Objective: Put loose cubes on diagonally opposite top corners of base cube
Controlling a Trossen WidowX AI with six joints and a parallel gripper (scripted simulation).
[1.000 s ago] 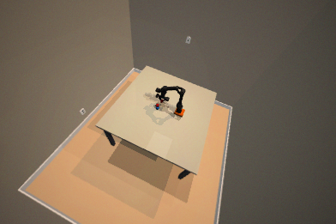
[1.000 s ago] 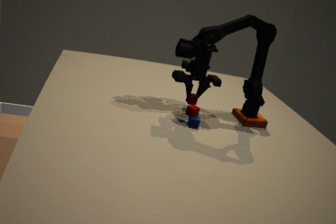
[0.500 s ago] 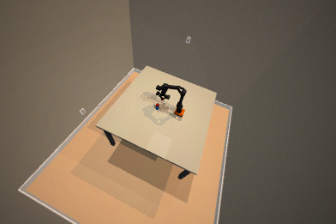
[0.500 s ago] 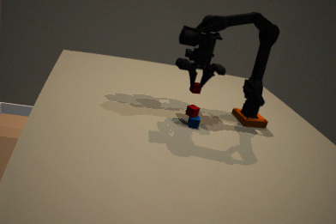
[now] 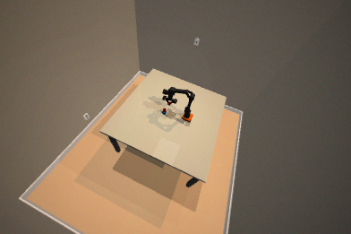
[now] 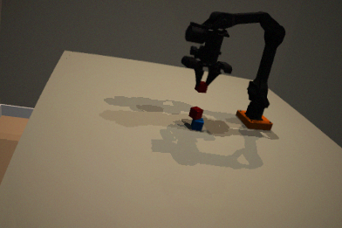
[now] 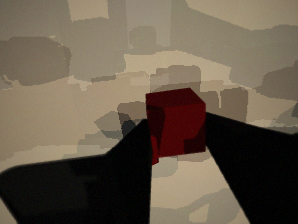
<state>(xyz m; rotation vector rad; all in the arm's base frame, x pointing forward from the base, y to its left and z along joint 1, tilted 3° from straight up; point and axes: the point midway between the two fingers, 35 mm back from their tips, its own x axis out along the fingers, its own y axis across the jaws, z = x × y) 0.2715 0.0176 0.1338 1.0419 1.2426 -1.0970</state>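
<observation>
My gripper tip is 1 cm short of the blue cube, 9 cm to the right of it and 11 cm above it.
</observation>
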